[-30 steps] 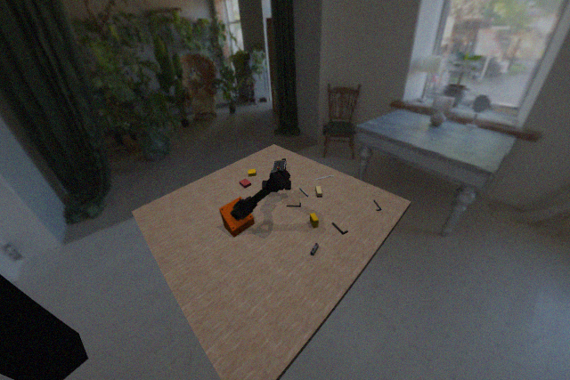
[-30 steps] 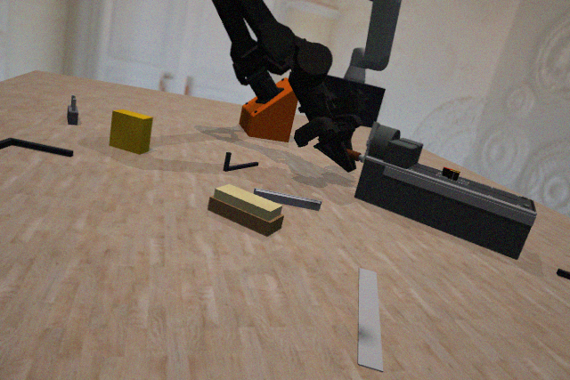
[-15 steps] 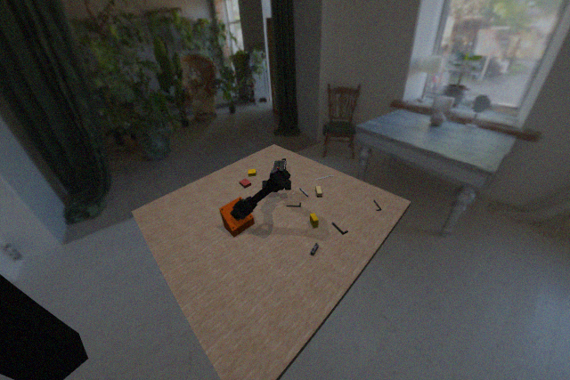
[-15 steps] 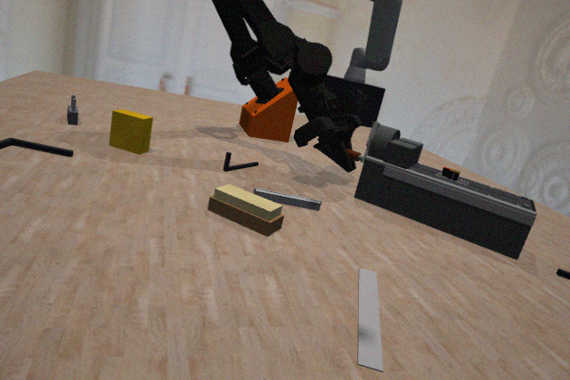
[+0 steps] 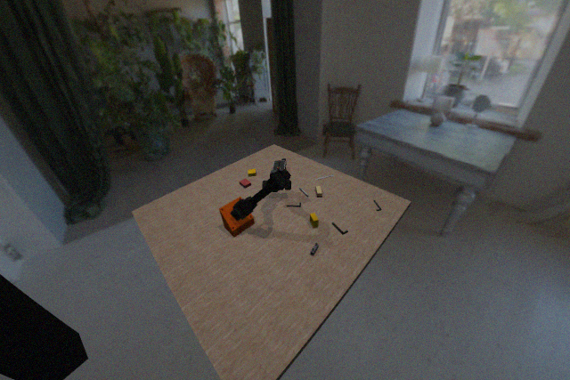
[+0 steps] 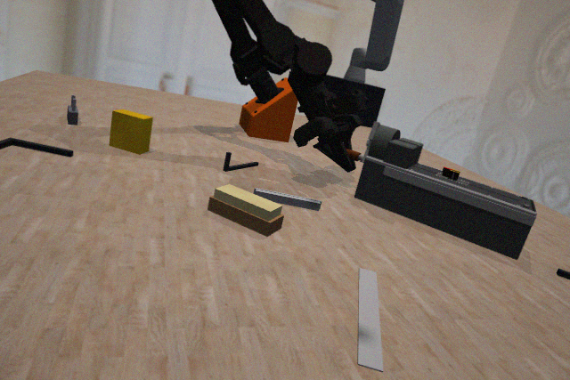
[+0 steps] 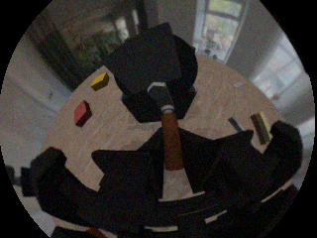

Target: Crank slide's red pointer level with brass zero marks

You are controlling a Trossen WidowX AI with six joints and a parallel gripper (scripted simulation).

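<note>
Now: the brown crank handle 20 mm behind my gripper tip, 10 mm to the right of it and 30 mm above it. From my gripper tip the other things lie so: red pointer (120 mm ahead, 90 mm to the left, 50 mm above); red block (80 mm behind, 250 mm to the left, 20 mm below); grey bar (80 mm ahead, 160 mm to the right, 30 mm below).
</note>
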